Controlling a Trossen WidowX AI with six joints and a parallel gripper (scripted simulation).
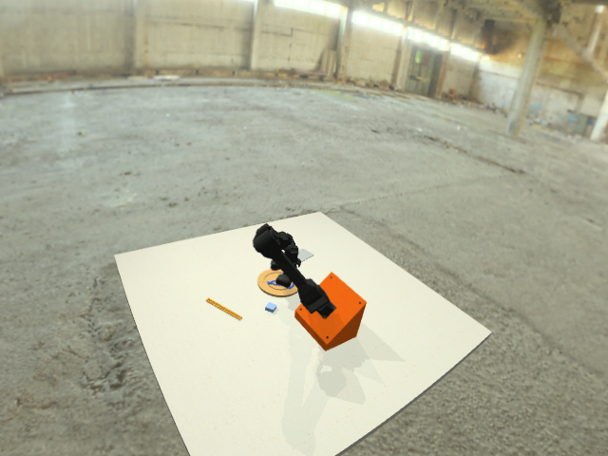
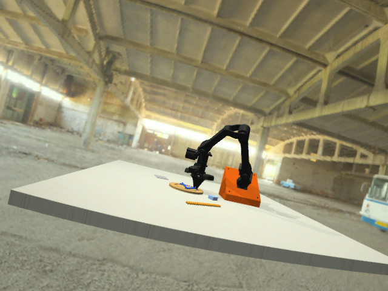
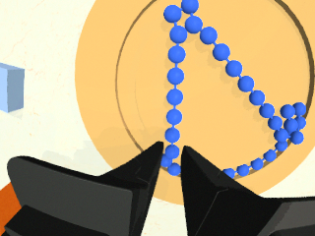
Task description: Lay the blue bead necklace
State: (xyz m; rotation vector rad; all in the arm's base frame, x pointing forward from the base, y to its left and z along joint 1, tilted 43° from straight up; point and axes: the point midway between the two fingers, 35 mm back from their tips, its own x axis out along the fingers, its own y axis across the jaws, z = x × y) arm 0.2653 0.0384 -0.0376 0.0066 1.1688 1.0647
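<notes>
Now: gripper tip 50 mm short of the round tan bead board, 10 mm to the right of it and 10 mm above it. From my gripper tip the other things lie so: flat grey tile 210 mm ahead, 220 mm to the right, 10 mm below; then small light-blue block 80 mm behind, 130 mm to the left, 10 mm below.
</notes>
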